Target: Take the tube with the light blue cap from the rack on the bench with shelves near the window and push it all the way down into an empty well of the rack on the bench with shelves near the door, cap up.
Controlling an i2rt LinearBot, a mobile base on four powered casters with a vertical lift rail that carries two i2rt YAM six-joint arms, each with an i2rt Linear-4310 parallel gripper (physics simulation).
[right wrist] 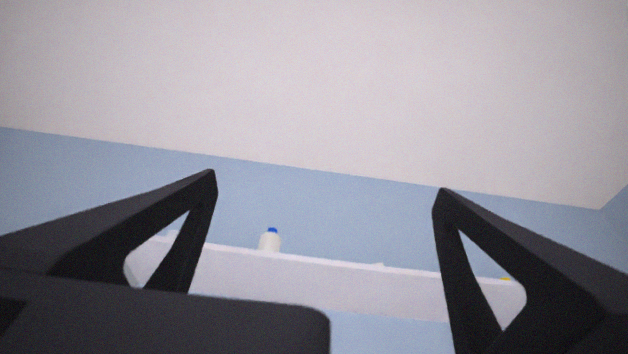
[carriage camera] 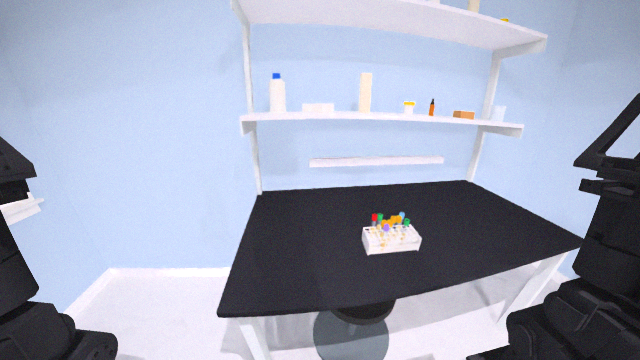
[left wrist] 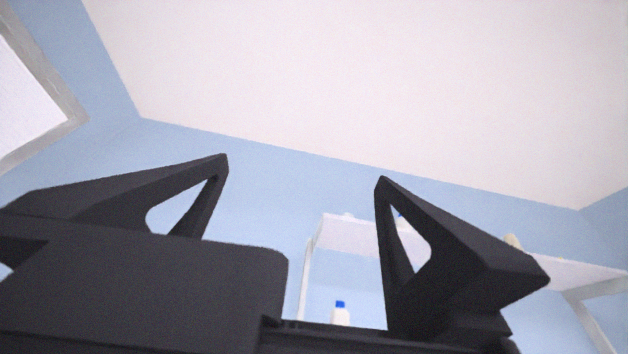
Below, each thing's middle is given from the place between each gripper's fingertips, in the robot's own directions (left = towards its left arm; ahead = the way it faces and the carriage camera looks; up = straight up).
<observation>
The white tube rack (carriage camera: 412,240) is 43 cm ahead of my right hand, 5 cm to the left of it and 50 cm below it.
My left gripper is now 630 mm to the left of the white tube rack, 500 mm above it and 420 mm short of it.
</observation>
